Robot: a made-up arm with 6 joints. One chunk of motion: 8 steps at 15 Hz.
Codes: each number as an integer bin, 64 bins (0 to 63) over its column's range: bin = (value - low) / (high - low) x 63, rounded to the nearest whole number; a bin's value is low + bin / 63 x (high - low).
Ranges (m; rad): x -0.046..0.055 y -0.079..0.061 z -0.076..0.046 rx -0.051..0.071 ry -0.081..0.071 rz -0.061..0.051
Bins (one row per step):
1: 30 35 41 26 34 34
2: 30 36 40 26 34 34
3: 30 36 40 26 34 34
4: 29 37 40 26 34 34
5: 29 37 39 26 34 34
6: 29 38 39 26 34 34
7: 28 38 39 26 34 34
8: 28 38 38 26 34 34
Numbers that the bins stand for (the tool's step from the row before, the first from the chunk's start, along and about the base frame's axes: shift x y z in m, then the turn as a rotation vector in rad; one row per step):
1: 0.00210 -0.00122 0.00340 -0.00065 0.00103 -0.00056
2: 0.00210 0.00100 0.00146 -0.00065 0.00103 -0.00056
3: 0.00210 0.00100 0.00146 -0.00065 0.00103 -0.00056
4: 0.00049 0.00322 0.00146 -0.00065 0.00103 -0.00056
5: 0.00049 0.00322 -0.00048 -0.00065 0.00103 -0.00056
6: 0.00049 0.00544 -0.00048 -0.00065 0.00103 -0.00056
7: -0.00111 0.00544 -0.00048 -0.00065 0.00103 -0.00056
8: -0.00111 0.00544 -0.00241 -0.00065 0.00103 -0.00056

